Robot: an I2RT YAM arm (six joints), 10 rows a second.
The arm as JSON. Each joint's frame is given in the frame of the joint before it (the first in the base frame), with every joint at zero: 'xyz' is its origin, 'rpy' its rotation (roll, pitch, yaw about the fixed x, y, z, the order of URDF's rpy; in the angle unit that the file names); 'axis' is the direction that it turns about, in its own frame. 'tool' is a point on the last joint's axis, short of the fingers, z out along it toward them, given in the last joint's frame.
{
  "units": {
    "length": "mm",
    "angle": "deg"
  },
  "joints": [
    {
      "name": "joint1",
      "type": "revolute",
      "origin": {
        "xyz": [
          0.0,
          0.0,
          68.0
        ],
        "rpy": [
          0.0,
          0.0,
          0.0
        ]
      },
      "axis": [
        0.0,
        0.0,
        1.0
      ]
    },
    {
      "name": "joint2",
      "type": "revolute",
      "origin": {
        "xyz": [
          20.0,
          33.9,
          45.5
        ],
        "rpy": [
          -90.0,
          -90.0,
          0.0
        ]
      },
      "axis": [
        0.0,
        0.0,
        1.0
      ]
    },
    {
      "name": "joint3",
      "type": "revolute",
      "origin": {
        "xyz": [
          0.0,
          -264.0,
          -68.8
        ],
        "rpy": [
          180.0,
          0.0,
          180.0
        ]
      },
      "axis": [
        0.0,
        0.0,
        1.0
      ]
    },
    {
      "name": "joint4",
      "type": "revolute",
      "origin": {
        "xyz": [
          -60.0,
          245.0,
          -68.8
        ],
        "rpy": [
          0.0,
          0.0,
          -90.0
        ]
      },
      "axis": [
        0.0,
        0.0,
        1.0
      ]
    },
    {
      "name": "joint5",
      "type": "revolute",
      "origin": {
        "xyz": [
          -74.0,
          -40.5,
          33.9
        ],
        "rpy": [
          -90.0,
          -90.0,
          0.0
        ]
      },
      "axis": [
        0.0,
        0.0,
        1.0
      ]
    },
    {
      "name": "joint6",
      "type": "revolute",
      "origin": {
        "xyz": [
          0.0,
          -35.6,
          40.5
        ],
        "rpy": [
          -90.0,
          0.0,
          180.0
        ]
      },
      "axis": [
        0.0,
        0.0,
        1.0
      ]
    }
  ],
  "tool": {
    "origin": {
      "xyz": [
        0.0,
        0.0,
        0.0
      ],
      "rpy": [
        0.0,
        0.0,
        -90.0
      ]
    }
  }
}
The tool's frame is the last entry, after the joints.
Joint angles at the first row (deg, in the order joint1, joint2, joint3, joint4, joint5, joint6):
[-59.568, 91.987, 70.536, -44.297, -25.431, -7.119]
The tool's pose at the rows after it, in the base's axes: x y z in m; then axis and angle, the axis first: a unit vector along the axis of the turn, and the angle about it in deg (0 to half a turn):
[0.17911 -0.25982 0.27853 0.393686 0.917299 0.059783 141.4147]
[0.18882 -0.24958 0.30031 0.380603 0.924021 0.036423 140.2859]
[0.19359 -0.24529 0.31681 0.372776 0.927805 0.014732 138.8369]
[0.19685 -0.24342 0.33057 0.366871 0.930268 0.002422 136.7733]
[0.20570 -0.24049 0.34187 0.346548 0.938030 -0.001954 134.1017]
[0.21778 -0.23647 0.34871 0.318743 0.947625 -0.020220 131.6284]
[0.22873 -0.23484 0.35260 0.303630 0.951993 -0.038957 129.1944]
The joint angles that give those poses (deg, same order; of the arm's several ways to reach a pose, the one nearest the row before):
[-58.295, 87.833, 72.454, -44.574, -26.404, -4.633]
[-55.518, 86.207, 75.332, -46.046, -23.761, -3.595]
[-54.155, 85.393, 77.770, -46.575, -21.912, -3.221]
[-53.420, 84.947, 79.842, -46.411, -21.435, -2.815]
[-51.865, 85.075, 81.737, -45.267, -21.922, -2.943]
[-49.618, 85.251, 82.530, -42.533, -20.877, -3.763]
[-47.833, 85.625, 82.764, -39.038, -19.509, -3.680]

